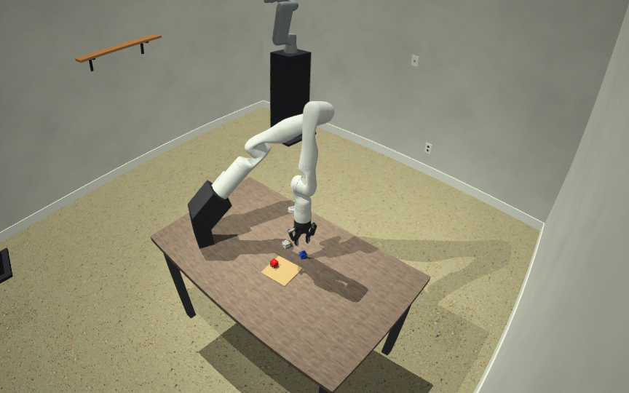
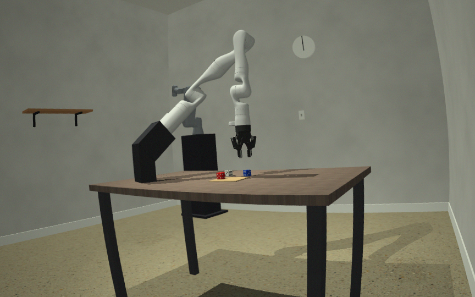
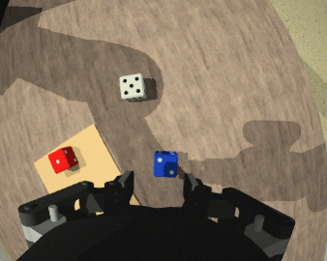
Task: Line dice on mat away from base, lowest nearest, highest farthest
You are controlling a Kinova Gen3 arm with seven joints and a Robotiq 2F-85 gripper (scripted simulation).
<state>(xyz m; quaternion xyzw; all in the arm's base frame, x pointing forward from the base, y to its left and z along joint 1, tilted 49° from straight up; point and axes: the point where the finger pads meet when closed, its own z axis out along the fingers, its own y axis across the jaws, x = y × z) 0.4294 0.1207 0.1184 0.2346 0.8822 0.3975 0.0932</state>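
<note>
Now: the blue die 90 mm below my hand and 10 mm to the left of it. The rest, counted from my hand: tan mat: 130 mm to the right, 110 mm below; red die: 140 mm to the right, 90 mm below, 50 mm behind; white die: 110 mm behind, 90 mm below.
</note>
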